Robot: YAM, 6 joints.
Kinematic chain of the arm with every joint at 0, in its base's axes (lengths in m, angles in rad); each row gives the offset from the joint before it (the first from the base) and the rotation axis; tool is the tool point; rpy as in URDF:
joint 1: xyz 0 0 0.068 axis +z
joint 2: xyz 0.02 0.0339 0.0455 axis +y
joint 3: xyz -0.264 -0.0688 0 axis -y
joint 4: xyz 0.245 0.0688 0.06 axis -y
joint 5: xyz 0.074 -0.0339 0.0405 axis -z
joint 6: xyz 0.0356 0 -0.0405 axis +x
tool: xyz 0 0 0 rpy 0 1.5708 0
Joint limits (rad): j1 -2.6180..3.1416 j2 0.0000..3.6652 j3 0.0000..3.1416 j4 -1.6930..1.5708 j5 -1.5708..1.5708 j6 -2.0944..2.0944
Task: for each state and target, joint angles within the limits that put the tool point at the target. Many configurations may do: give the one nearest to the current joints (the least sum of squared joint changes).
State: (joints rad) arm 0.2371 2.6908 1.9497 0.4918 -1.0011 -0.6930
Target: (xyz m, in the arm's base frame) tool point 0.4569 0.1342 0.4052
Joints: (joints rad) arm 0.2189 2.0462 1.8946 0.5470 -1.1046 -0.6930
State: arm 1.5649 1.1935 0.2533 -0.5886 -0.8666 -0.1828
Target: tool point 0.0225 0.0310 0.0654
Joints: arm 0.7976 1.2211 0.0781 -0.8820 -0.1564 -0.1828
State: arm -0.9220 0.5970 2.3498 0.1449 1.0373 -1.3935
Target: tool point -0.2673 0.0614 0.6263
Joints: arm -0.3360 0.7685 2.4195 0.1739 1.0114 -1.3935
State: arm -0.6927 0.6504 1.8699 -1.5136 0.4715 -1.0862
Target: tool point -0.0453 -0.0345 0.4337
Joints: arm 0.1651 0.5470 1.5706 -1.6538 0.8433 -1.0862
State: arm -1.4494 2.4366 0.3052 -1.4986 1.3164 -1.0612
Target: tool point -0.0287 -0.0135 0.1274
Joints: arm -1.3973 2.4078 0.0474 -1.3832 1.0344 -1.0612
